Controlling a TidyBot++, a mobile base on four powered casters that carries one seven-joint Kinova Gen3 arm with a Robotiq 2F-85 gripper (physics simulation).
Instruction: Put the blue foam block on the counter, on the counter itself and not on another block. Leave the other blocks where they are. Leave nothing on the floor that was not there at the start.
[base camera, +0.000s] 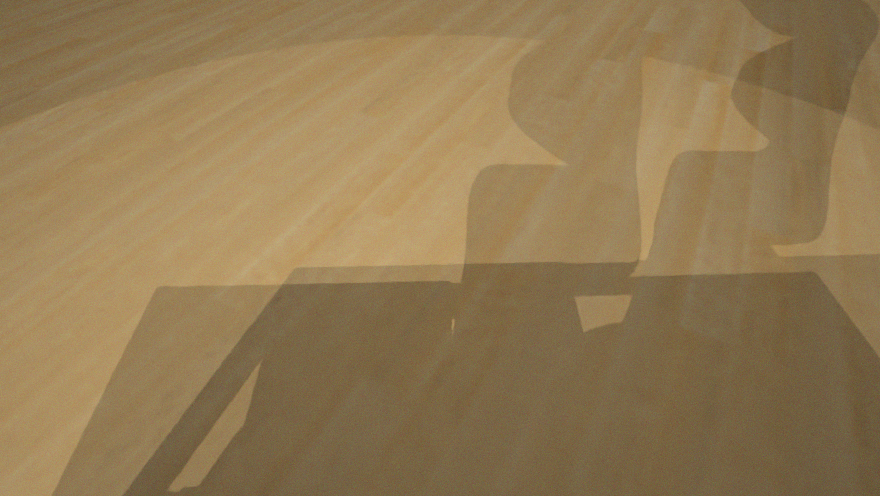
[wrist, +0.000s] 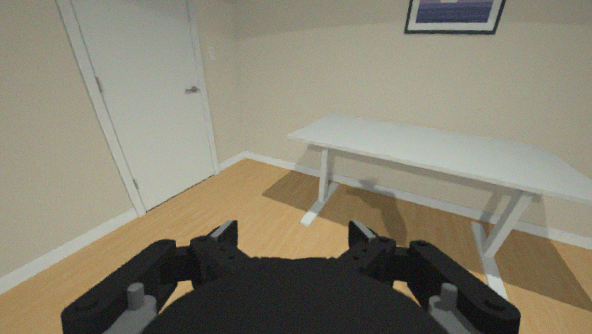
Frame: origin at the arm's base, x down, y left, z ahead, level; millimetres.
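Seen in the pictures: gripper, fingertip midpoint: (wrist: 293, 233).
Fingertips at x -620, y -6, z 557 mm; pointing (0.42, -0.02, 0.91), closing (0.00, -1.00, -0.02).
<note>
A point is followed by its place in that frame.
My gripper (wrist: 293, 233) @[y -6, x -620, z 557 mm] is open at the bottom of the wrist view, its two black fingers wide apart with no object between them. Past the fingertips the wooden floor shows. The blue foam block does not show in either view. The counter and the other blocks do not show either.
A white table (wrist: 430, 147) @[y -834, x -324, z 1503 mm] on white legs stands along the far wall, ahead and to the right. A white door (wrist: 145, 100) @[y 1080, x -490, z 2021 mm] is at the left. A framed picture (wrist: 450, 30) @[y -1086, x -988, z 1968 mm] hangs above the table. Wooden floor (base camera: 277, 154) @[y 208, x 396, z 636 mm] (wrist: 240, 200) @[y 438, x 396, z 1977 mm] with overlapping shadows lies ahead of the base.
</note>
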